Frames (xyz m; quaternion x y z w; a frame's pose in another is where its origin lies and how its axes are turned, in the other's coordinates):
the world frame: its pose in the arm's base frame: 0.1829 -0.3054 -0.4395 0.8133 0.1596 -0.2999 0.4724
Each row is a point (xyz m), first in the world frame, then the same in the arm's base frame.
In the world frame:
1: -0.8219 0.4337 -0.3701
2: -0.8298 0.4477 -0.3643
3: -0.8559 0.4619 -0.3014
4: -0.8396 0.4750 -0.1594
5: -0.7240 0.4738 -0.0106
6: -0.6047 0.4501 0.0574
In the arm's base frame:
1: -0.0891 -0.1841 0.5154
2: -0.0895 -0.1960 0.5277
3: -0.1231 -0.2569 0.5304
4: -0.1513 -0.3865 0.4758
5: -0.1132 -0.5173 0.3455
6: -0.0572 -0.5669 0.2280

